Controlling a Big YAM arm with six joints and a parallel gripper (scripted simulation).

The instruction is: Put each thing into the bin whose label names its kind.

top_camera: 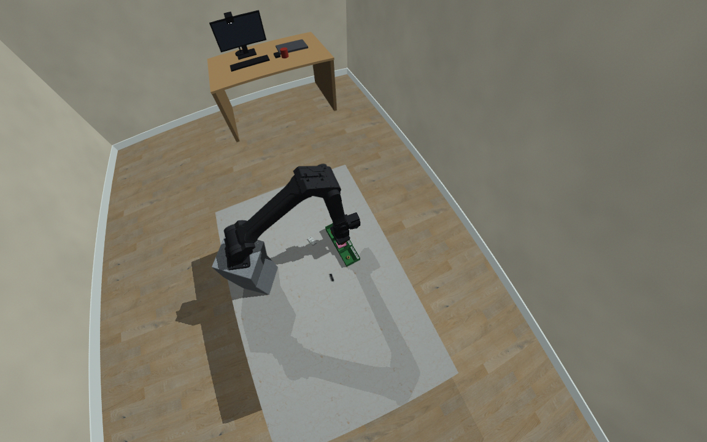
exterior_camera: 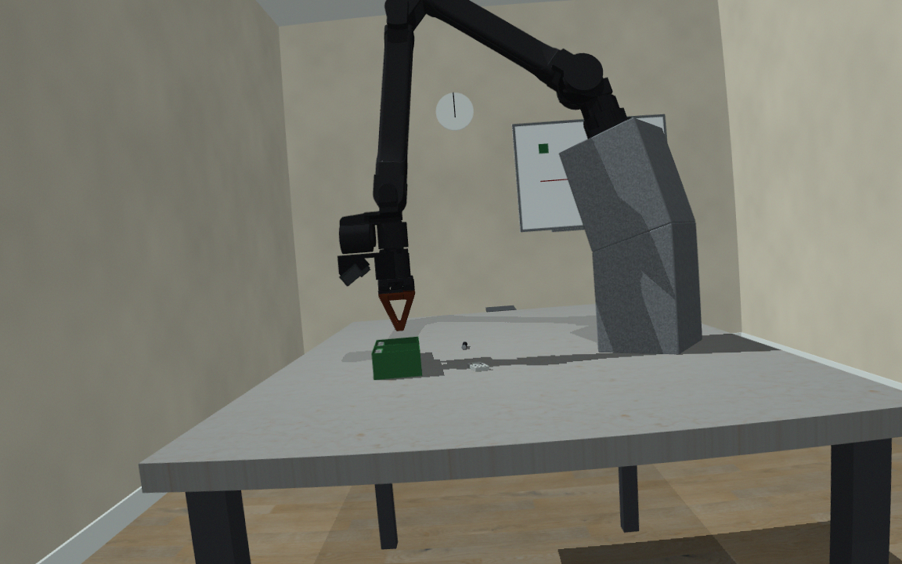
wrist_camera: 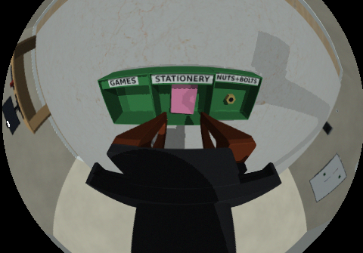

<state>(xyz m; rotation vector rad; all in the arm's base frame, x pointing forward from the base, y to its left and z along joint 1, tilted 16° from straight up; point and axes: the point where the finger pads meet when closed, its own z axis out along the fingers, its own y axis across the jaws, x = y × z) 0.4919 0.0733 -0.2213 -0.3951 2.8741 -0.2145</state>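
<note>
The pink eraser lies 5 cm below my hand. Round my hand: grey-white piece 6 cm below; brass nut 2 cm ahead, 8 cm to the right, 7 cm below; white domino 16 cm behind, 7 cm to the left, 7 cm below.
</note>
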